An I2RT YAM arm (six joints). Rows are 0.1 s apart.
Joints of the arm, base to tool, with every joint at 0 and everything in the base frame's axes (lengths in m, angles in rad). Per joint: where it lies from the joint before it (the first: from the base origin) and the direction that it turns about. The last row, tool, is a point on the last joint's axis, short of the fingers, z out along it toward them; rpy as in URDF.
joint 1: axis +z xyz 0 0 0.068
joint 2: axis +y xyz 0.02 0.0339 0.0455
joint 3: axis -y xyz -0.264 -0.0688 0
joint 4: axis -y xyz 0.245 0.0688 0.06
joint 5: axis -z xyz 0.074 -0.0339 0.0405
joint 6: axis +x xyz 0.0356 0 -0.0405
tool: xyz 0 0 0 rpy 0 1.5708 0
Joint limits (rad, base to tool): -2.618..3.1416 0..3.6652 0..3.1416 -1.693..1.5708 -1.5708..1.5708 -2.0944..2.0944
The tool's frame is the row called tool.
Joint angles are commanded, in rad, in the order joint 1, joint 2, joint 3, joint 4, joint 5, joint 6. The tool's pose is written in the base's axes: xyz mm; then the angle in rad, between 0 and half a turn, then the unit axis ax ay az. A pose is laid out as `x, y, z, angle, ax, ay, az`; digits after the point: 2 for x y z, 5 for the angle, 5 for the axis.
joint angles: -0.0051 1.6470 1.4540 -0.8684 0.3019 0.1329
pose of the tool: 344.66, -12.34, 294.35, 2.61996, 0.10739, 0.98517, -0.13385
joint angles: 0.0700 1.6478 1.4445 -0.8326 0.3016 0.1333
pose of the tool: 347.32, 13.75, 293.11, 2.58520, 0.07265, 0.98983, -0.12233
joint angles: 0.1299 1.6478 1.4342 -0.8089 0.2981 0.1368
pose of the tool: 347.18, 34.81, 291.22, 2.56493, 0.04536, 0.99282, -0.11066
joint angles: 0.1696 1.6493 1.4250 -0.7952 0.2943 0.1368
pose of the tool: 346.25, 48.82, 288.63, 2.55814, 0.02536, 0.99439, -0.10269
